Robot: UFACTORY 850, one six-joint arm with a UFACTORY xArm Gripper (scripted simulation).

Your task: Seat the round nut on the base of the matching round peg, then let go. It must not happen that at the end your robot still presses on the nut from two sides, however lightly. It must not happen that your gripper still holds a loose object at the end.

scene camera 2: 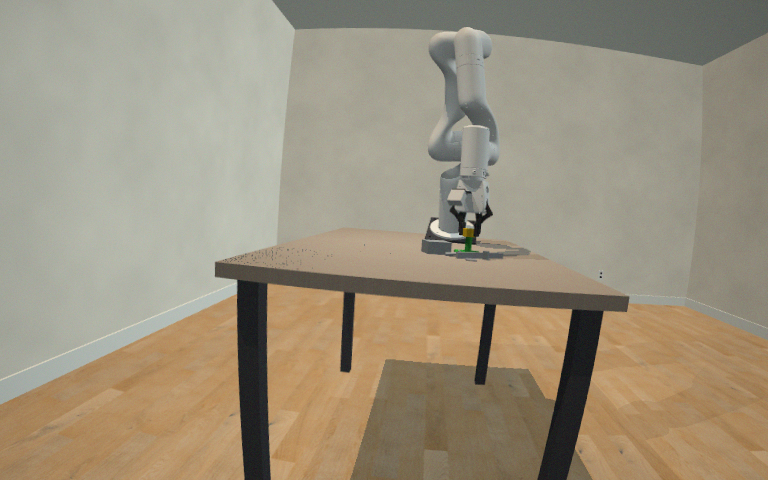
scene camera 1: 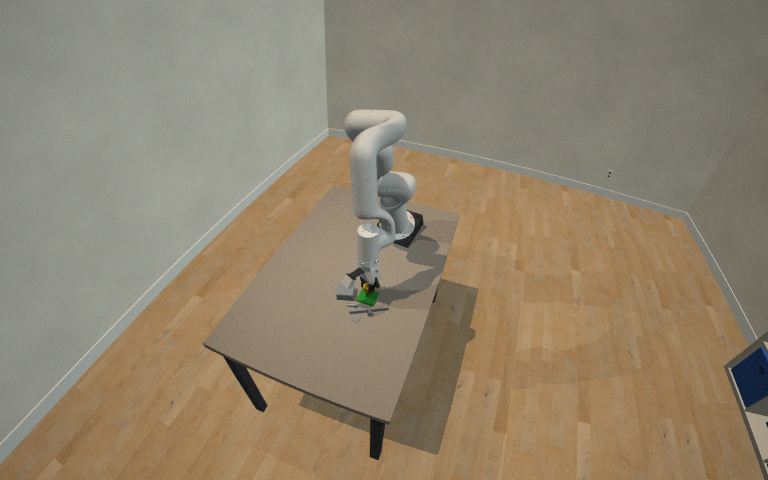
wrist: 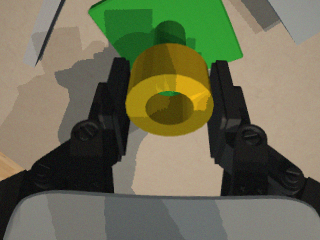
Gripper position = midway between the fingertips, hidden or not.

Note:
In view: my gripper (scene camera 2: 469,235).
My gripper also shows in the wrist view (wrist: 169,80).

